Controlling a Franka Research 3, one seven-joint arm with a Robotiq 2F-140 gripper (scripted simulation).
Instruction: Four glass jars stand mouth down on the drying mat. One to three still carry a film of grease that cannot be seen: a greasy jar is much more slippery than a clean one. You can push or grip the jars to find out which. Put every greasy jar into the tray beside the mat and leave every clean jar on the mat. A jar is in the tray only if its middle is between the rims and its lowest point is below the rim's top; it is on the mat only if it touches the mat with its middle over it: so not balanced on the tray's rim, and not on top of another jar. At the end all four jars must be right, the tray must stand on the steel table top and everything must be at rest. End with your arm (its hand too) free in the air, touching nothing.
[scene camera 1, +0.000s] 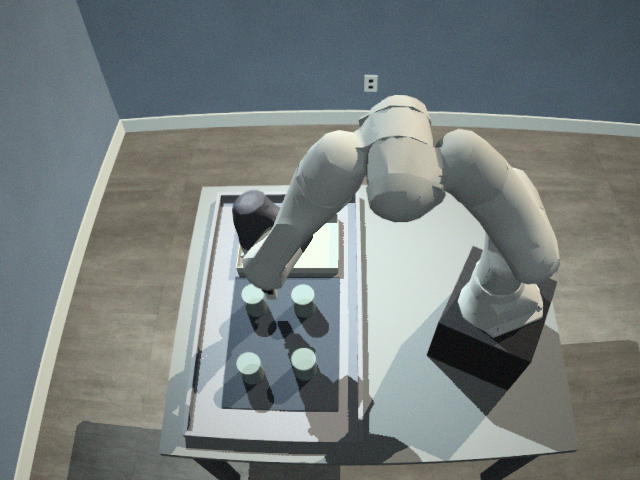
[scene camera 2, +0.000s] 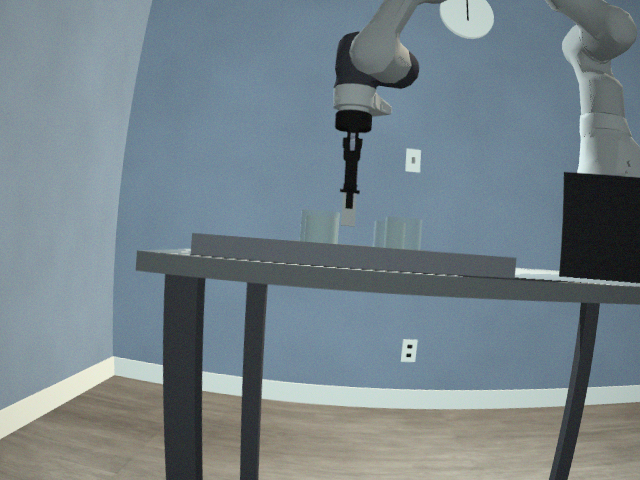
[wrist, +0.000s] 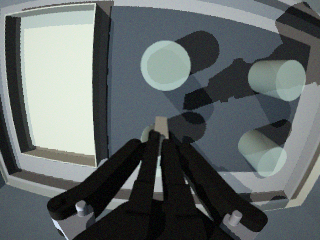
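A pale tray (wrist: 56, 69) sits 34 cm from the lens, while a glass jar (wrist: 267, 158) stands 30 cm from the lens and another glass jar (wrist: 284, 79) 27 cm from the lens. The gripper (wrist: 160, 125) is 22 cm from the lens, and a further glass jar (wrist: 165, 65) is 20 cm from the lens.
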